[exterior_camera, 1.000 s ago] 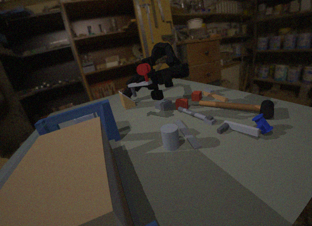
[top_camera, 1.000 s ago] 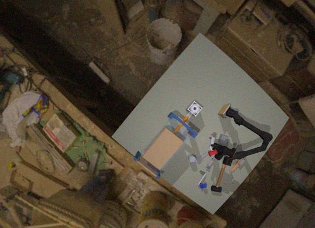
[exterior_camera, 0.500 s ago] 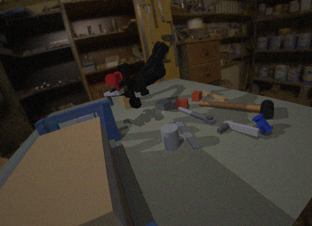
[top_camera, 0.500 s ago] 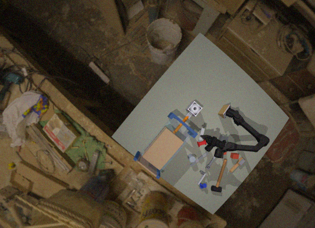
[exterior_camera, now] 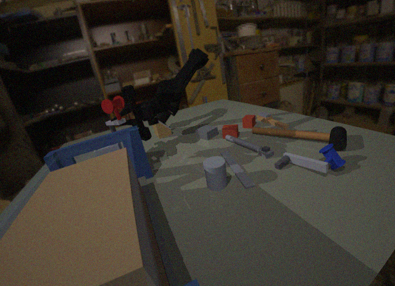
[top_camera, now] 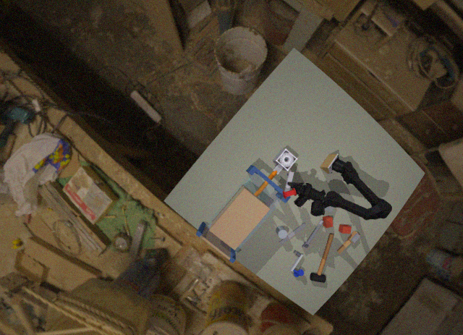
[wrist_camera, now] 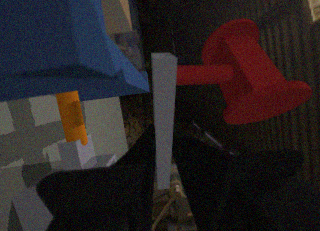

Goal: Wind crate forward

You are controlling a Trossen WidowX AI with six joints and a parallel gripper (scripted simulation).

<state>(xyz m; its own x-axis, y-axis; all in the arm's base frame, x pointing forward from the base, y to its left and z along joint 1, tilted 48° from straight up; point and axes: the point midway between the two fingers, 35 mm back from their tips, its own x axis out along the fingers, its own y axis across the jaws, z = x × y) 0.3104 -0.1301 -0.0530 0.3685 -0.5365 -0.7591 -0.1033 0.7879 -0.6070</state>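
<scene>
My gripper tip is now 30 mm short of the red knob, 30 mm to the right of it and 40 mm below it. Also, from my gripper tip: grey winch: 120 mm behind, 80 mm to the right, 150 mm below; blue steel frame: 60 mm ahead, 50 mm to the right, 70 mm below; red-knobbed handle: 10 mm to the left, 10 mm above.
</scene>
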